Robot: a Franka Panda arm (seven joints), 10 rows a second.
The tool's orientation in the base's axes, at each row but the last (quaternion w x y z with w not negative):
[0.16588, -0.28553, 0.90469, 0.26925]
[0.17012, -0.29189, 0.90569, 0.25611]
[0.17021, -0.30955, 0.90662, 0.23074]
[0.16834, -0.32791, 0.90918, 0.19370]
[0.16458, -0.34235, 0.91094, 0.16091]
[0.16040, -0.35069, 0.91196, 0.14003]
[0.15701, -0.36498, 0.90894, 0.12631]
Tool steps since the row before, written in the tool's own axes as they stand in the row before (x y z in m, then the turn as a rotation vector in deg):
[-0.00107, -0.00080, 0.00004, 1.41, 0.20, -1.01]
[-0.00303, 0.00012, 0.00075, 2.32, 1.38, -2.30]
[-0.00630, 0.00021, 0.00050, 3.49, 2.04, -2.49]
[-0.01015, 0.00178, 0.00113, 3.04, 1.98, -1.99]
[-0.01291, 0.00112, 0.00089, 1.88, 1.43, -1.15]
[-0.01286, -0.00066, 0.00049, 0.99, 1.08, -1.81]
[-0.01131, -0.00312, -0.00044, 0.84, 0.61, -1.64]
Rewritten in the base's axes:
[0.00133, -0.00007, 0.00014, -1.37, -1.05, 0.25]
[0.00238, 0.00184, 0.00082, -3.01, -1.36, 1.31]
[0.00468, 0.00345, 0.00249, -4.34, -1.56, 1.14]
[0.00642, 0.00718, 0.00385, -3.88, -1.13, 0.89]
[0.00860, 0.00853, 0.00470, -2.52, -0.52, 0.52]
[0.00958, 0.00736, 0.00449, -1.79, -0.48, 1.41]
[0.00985, 0.00471, 0.00432, -1.32, -0.66, 1.26]

